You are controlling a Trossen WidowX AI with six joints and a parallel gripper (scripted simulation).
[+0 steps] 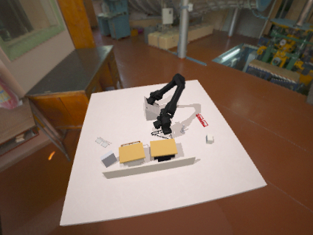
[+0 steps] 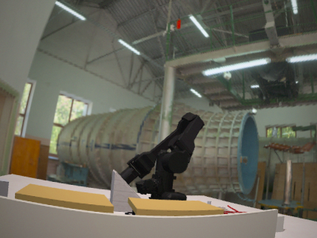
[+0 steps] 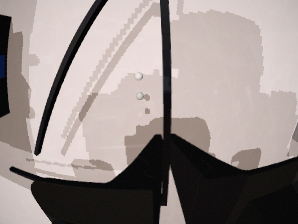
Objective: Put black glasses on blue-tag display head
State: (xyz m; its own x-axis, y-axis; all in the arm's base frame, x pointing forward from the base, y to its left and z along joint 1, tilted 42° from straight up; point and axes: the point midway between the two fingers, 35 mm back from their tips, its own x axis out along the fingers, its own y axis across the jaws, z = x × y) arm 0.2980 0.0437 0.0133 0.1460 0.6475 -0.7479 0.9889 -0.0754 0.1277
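My gripper tip is 150 mm to the right of the grey peg, 40 mm short of it and 10 mm below it. Round my gripper tip: grey-blue block (450 mm to the right, 150 mm ahead, 40 mm above); low white wall (300 mm ahead, 190 mm to the right, 40 mm above); white cube (310 mm to the left, 190 mm ahead, 10 mm above).
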